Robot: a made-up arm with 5 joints.
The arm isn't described. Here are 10 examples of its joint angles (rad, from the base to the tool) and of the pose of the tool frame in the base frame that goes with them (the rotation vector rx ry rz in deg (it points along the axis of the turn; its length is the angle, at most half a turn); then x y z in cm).
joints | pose
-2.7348 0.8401 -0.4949 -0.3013 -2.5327 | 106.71 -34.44 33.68 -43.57 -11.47 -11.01
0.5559 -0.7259 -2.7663 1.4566 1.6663 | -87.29 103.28 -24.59 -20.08 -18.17 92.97
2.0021 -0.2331 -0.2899 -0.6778 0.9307 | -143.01 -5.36 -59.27 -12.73 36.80 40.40
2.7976 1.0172 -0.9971 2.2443 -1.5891 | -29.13 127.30 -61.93 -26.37 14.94 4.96
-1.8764 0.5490 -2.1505 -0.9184 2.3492 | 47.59 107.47 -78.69 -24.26 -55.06 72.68
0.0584 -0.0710 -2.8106 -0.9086 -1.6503 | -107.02 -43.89 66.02 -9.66 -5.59 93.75
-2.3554 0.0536 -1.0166 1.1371 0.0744 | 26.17 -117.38 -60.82 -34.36 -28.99 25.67
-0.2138 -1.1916 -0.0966 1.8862 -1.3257 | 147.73 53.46 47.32 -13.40 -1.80 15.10
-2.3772 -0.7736 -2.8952 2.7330 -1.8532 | 63.00 -11.20 0.33 12.80 20.47 66.84
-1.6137 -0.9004 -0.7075 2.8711 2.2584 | -43.23 -33.09 -133.69 -5.77 15.32 37.12
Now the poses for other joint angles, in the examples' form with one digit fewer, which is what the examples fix.
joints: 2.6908 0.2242 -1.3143 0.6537 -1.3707
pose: 25.0 -85.2 -57.9 -53.5 31.2 33.2
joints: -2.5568 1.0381 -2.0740 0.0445 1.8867
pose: 132.3 117.0 22.0 -79.4 -45.5 17.8
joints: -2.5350 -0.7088 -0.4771 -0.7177 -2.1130
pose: 34.6 31.6 -29.9 -20.2 -6.4 60.4
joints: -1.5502 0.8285 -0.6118 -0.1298 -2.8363
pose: 118.9 52.5 87.3 -6.0 -47.2 -11.2
